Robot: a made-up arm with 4 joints.
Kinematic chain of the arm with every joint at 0, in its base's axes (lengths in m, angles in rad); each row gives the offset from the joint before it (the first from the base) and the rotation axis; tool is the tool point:
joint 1: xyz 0 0 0.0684 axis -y
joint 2: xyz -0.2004 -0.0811 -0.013 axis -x
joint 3: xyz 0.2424 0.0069 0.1 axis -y
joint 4: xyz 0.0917 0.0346 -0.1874 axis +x
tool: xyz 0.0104 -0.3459 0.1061
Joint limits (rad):
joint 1: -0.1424..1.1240
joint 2: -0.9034..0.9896
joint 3: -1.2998..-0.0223
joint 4: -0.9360..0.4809
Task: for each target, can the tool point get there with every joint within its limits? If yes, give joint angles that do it. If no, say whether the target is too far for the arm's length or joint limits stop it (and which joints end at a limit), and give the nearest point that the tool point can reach.
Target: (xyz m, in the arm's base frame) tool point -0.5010 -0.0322 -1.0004
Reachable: no: too far | nearest point -0.1224 -0.1597 -0.2688 | short by 0.834 m
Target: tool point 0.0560 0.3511 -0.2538
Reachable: no: joint limits stop it (at a limit: joint 2, joint 4) | nearest point 0.0632 -0.1396 -0.2952 | short by 0.493 m
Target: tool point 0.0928 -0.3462 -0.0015
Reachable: yes | joints 0.0959 -0.2688 -1.0484 -0.2199
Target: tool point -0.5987 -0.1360 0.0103
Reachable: no: joint limits stop it (at a limit: joint 2, joint 3, joint 4) | nearest point -0.2745 -0.3090 0.0418 | short by 0.369 m
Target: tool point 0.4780 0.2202 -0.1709
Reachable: no: joint limits stop it (at a limit: joint 2, joint 4) | nearest point 0.3323 -0.1401 -0.0980 | short by 0.395 m
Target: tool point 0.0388 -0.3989 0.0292
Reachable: yes | joints 0.6482 0.0537 -0.8952 0.1281
